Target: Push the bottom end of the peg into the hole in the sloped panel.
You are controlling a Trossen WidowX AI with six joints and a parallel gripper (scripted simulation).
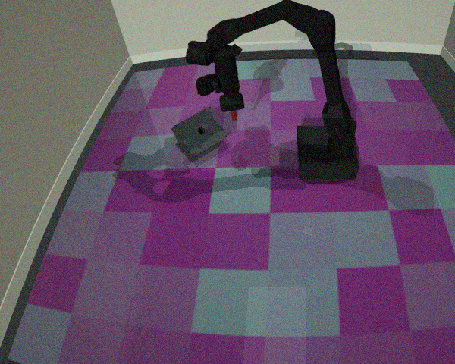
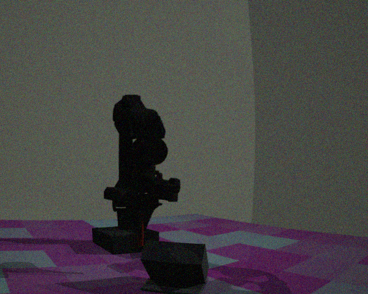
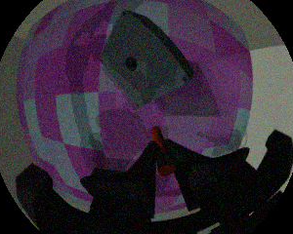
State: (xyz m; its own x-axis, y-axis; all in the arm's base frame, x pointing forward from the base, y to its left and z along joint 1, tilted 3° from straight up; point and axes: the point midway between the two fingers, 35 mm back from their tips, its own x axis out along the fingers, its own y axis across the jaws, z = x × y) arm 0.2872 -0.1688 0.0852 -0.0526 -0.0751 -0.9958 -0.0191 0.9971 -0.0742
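Right now the grey sloped panel is 110 mm ahead of my gripper tip, 10 mm to the left of it and 60 mm below it. From my gripper tip the other things lie so: red peg: 20 mm above.
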